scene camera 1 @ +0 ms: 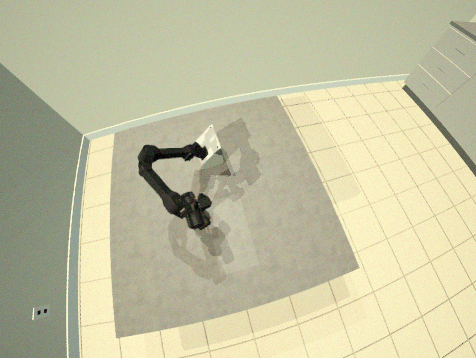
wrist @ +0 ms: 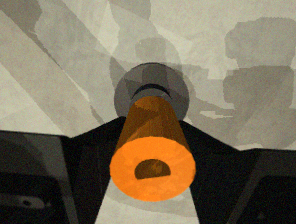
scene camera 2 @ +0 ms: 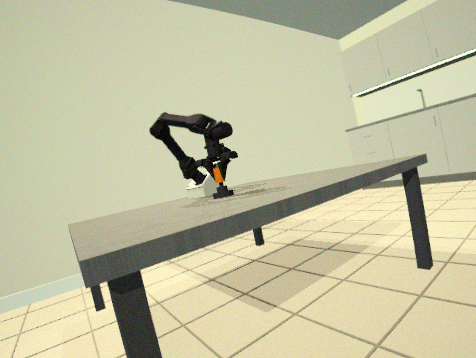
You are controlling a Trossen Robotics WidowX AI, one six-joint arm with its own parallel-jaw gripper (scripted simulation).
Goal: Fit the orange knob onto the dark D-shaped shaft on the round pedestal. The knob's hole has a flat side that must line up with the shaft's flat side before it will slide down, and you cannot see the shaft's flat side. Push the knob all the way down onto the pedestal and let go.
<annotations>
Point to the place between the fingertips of my gripper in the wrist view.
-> At 151, 123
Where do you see an orange knob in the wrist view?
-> At 152, 162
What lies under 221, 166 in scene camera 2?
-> My gripper.
</annotations>
